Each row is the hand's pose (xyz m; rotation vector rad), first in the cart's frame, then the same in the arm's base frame.
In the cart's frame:
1: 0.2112 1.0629 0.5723 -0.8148 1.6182 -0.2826
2: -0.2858 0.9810 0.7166 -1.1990 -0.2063 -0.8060
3: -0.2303 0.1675 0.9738 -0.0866 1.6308 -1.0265
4: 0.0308 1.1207 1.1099 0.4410 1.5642 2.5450
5: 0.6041 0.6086 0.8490 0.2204 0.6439 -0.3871
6: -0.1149 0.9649 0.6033 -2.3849 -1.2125 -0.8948
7: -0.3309 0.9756 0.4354 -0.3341 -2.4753 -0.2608
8: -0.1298 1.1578 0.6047 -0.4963 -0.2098 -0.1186
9: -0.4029 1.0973 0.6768 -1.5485 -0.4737 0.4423
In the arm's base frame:
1: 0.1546 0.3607 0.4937 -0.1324 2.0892 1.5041
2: -0.0082 -0.1108 0.6541 -0.2361 0.8871 0.1414
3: -0.0680 -0.5084 -0.1005 -0.0362 2.8419 0.5568
4: 0.5101 -0.0749 0.5874 -1.1784 0.1909 -1.9785
5: 0.4066 0.3167 -0.1161 1.1284 1.9319 0.3053
6: -0.0184 0.0747 0.5658 -1.1911 -0.3050 -0.0415
7: -0.2548 0.0258 0.6950 0.3667 -0.9523 -1.0603
8: 0.0442 0.1298 0.7404 0.7591 0.8372 0.3215
9: -0.0565 -0.1302 0.8157 0.0804 -0.0388 0.8996

